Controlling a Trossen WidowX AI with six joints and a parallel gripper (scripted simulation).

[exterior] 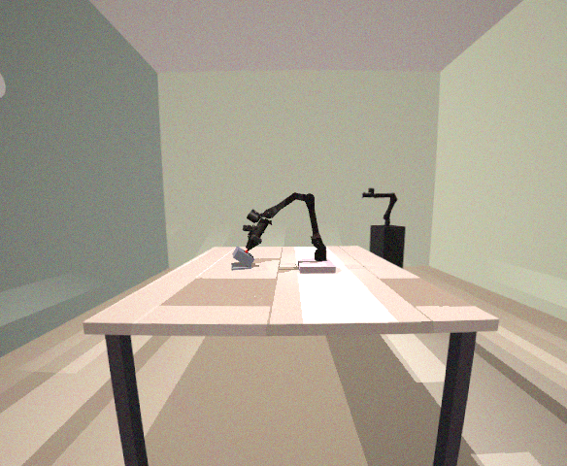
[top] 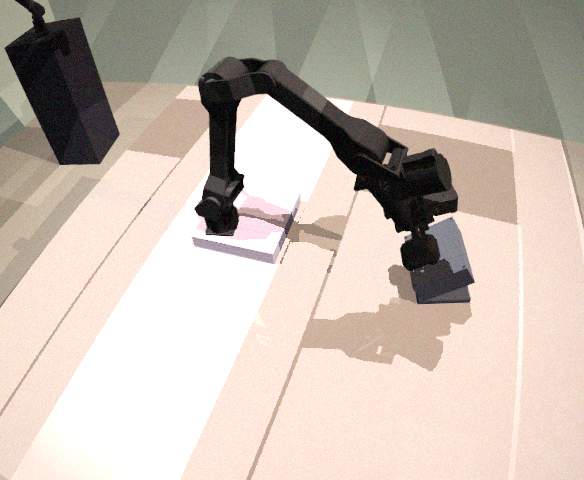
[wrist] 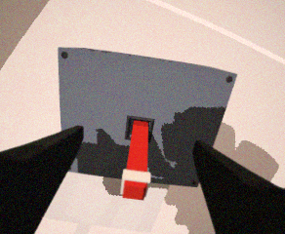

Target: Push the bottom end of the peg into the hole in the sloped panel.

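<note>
Now: the red square peg 2 cm behind my gripper tip and 1 cm above it. Also, from my gripper tip: panel 2 cm ahead, 4 cm below.
</note>
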